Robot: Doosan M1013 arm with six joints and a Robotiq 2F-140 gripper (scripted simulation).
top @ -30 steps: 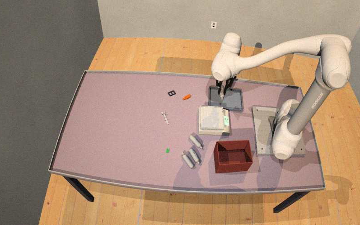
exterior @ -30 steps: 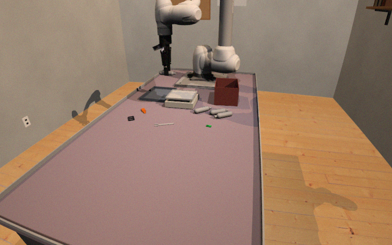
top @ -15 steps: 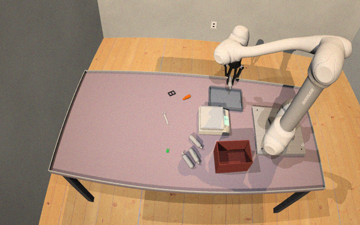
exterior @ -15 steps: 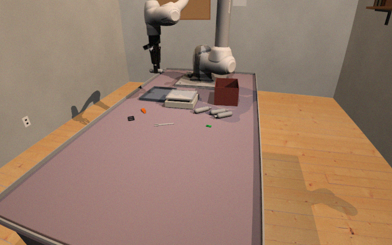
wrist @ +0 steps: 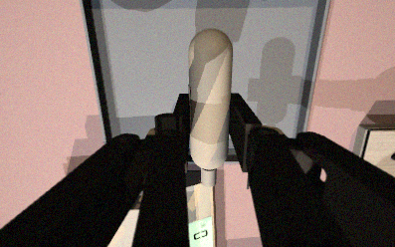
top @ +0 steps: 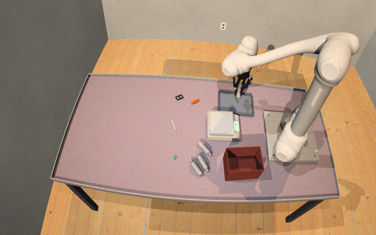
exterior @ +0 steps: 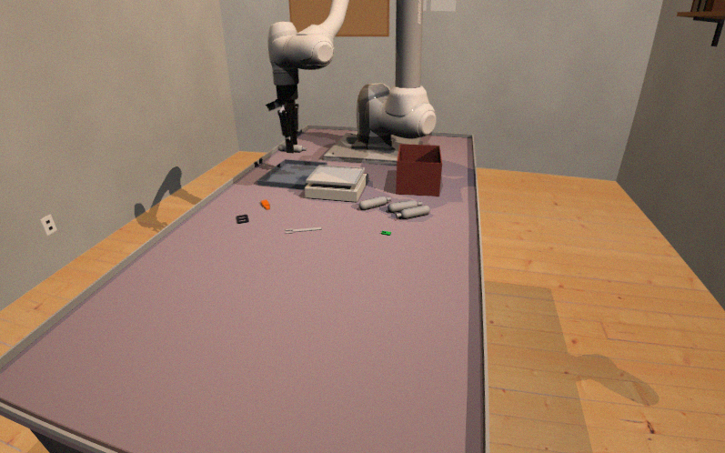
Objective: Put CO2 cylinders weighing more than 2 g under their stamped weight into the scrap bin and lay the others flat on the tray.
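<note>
Right now the grey tray is 13 cm below my hand. The rest, counted from my hand: scale plate: 20 cm to the left, 12 cm ahead, 8 cm below; then orange piece: 28 cm ahead, 13 cm below; then beige scale: 20 cm to the left, 11 cm ahead, 10 cm below.
</note>
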